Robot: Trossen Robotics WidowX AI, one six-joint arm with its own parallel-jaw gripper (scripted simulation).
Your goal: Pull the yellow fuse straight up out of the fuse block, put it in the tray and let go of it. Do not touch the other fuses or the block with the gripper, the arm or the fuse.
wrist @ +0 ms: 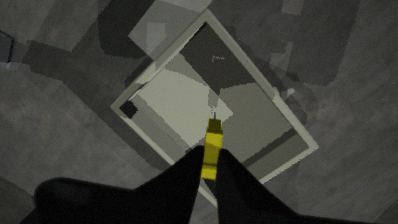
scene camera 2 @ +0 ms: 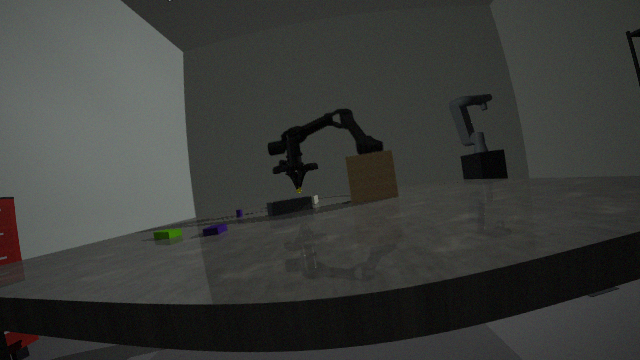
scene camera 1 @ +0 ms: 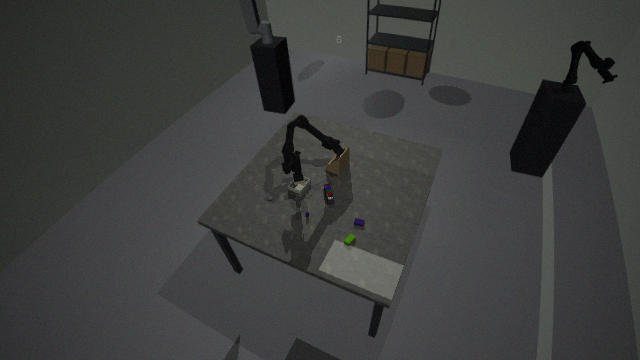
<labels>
my gripper: holds a yellow fuse (wrist: 214,134)
</labels>
